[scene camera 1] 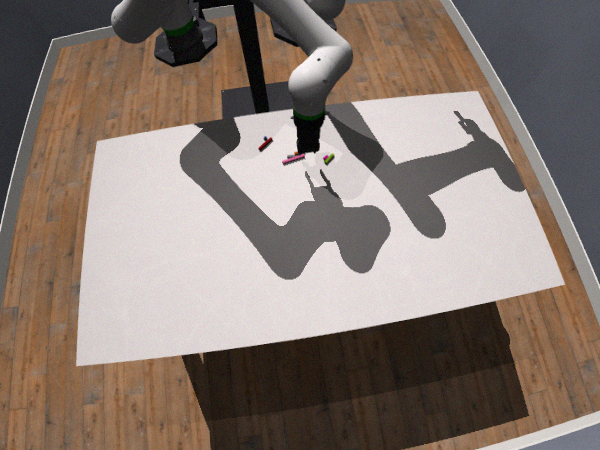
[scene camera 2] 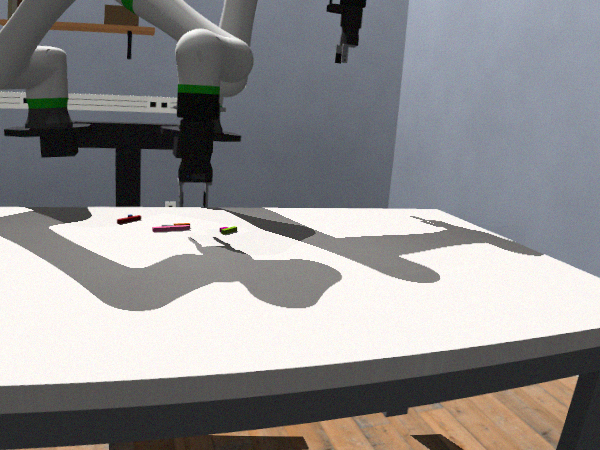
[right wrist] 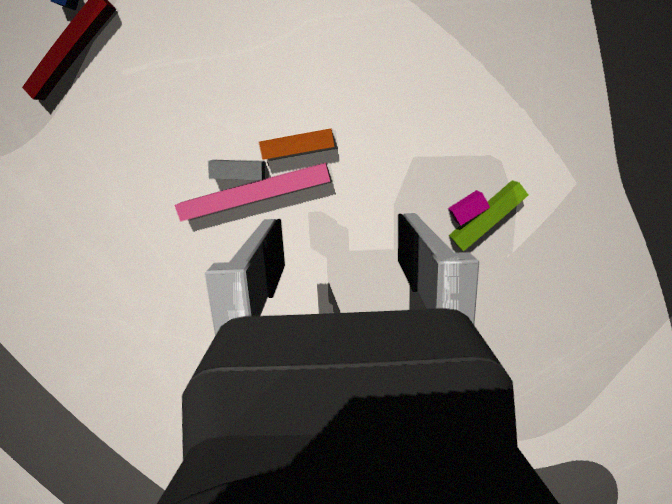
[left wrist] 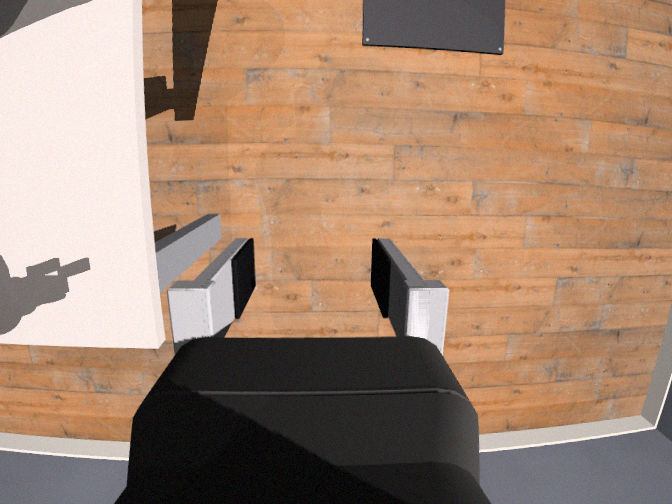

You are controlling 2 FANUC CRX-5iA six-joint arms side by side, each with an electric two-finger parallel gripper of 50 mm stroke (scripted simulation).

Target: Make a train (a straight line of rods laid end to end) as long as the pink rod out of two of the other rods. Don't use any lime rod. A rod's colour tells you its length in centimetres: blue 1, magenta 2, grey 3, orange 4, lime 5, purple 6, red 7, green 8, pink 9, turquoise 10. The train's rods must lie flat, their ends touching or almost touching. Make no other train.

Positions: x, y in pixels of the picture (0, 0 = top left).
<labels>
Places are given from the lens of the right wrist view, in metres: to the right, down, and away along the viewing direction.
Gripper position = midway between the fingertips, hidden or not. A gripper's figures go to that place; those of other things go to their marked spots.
my right gripper (right wrist: 340, 240): 0.00, -0.01, 0.17
pink rod (right wrist: 318, 174): -0.01, -0.04, 0.21
lime rod (right wrist: 513, 193): 0.10, -0.03, 0.21
magenta rod (right wrist: 472, 205): 0.08, -0.03, 0.22
</labels>
